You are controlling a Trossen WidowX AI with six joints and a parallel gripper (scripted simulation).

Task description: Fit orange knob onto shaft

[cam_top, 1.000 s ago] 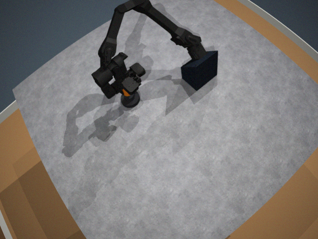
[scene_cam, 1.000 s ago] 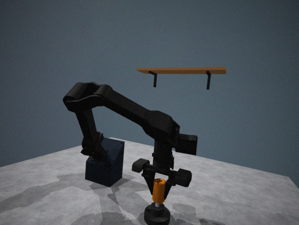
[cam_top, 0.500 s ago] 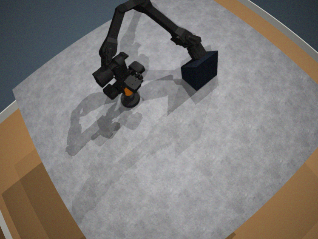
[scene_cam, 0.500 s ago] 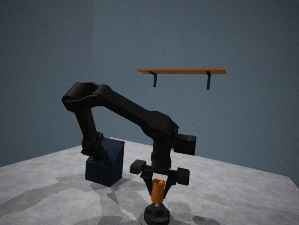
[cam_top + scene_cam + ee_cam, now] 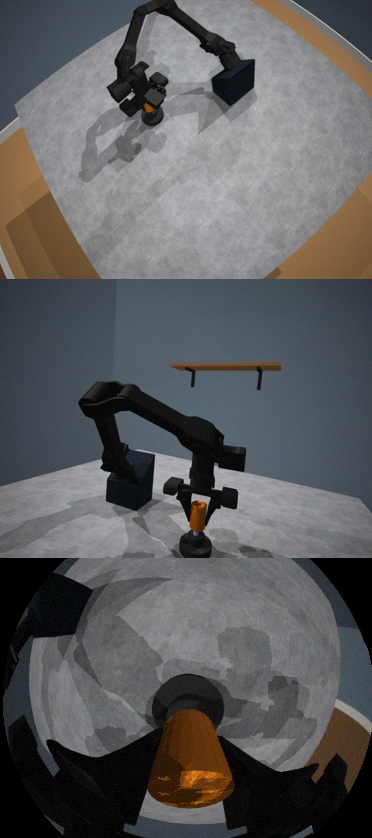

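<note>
My gripper tip is now 30 mm below the orange knob. Also, from my gripper tip: round pedestal (40 mm below).
</note>
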